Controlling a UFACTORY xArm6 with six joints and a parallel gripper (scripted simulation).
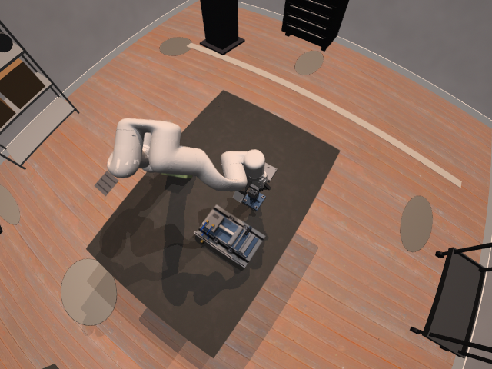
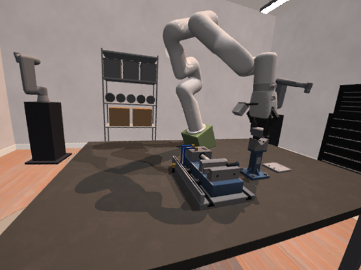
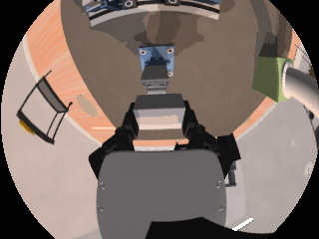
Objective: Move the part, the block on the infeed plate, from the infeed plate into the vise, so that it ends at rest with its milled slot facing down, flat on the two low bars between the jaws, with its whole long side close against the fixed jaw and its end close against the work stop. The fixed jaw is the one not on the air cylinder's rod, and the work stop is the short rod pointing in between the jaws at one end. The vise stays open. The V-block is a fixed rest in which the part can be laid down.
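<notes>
Right now my hand is 20 mm above the part. Round my hand: air cylinder 240 mm to the right, 120 mm below, 60 mm behind; then grey rail 320 mm to the right, 160 mm below, 50 mm ahead.
</notes>
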